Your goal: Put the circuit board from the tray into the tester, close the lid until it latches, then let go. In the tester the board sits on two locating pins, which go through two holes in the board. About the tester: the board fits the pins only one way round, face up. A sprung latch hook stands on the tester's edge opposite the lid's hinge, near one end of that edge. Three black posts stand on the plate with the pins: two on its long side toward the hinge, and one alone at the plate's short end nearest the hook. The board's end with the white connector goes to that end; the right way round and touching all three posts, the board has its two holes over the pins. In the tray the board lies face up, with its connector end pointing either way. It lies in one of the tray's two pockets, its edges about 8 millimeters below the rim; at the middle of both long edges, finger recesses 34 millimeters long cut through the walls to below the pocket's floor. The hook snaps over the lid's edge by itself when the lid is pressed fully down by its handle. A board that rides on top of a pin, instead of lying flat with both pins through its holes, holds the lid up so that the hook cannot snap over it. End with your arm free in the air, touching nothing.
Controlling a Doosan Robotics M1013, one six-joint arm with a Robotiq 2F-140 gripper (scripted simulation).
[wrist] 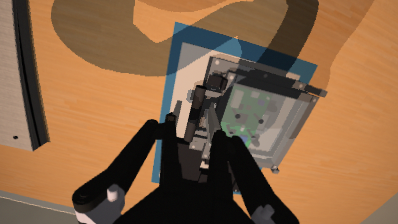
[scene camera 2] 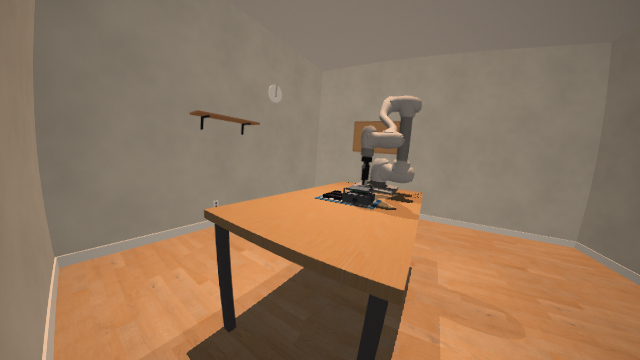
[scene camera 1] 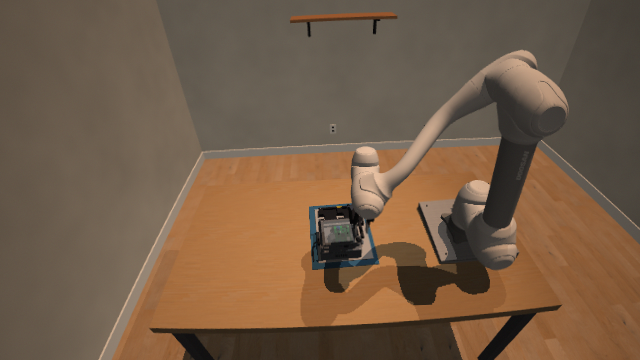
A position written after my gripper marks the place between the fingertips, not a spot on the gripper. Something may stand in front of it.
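A clear lid [scene camera 1: 337, 232] is visible, in the wrist view as well [wrist: 268, 117]; so is my gripper [wrist: 194, 111].
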